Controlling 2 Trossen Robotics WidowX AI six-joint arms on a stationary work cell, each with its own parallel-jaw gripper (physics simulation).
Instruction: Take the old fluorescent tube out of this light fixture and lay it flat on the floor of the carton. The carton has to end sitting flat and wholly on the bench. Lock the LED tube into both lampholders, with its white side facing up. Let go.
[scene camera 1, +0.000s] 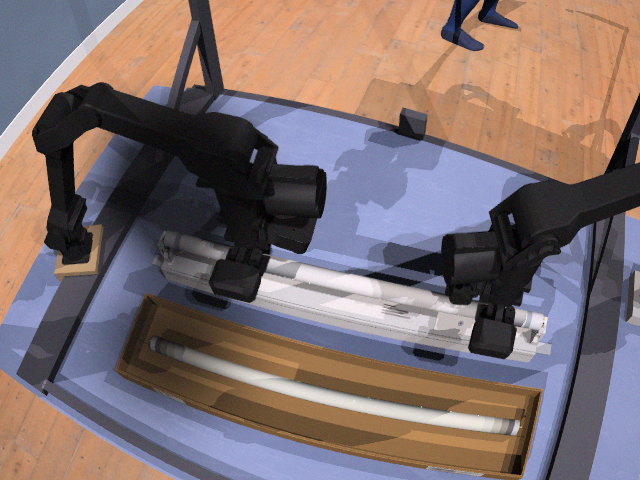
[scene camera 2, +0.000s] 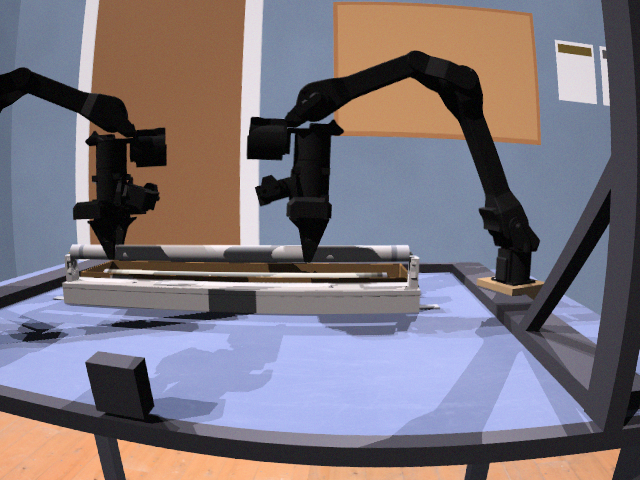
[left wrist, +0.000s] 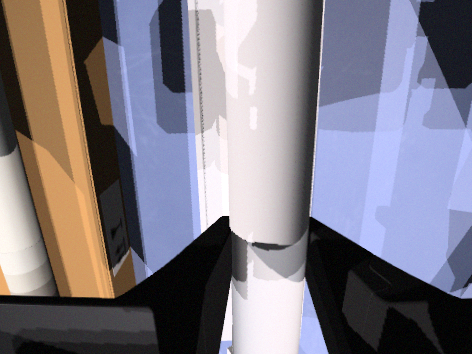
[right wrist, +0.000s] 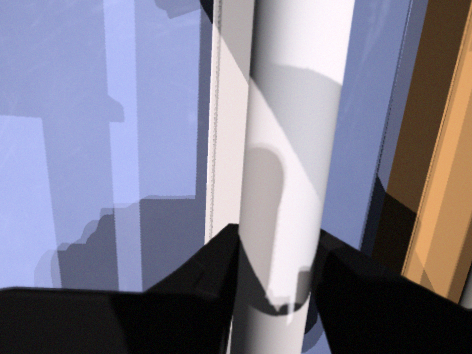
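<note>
The LED tube lies lengthwise over the light fixture, its ends at the tops of the lampholders; whether the pins sit inside is unclear. White surface faces up in both wrist views. My left gripper and right gripper are shut on it, one towards each end. The old fluorescent tube lies inside the carton, which sits flat on the bench.
The carton runs alongside the fixture on the blue bench. A dark block stands at the bench edge across from the carton. Dark frame posts rise at the bench's sides.
</note>
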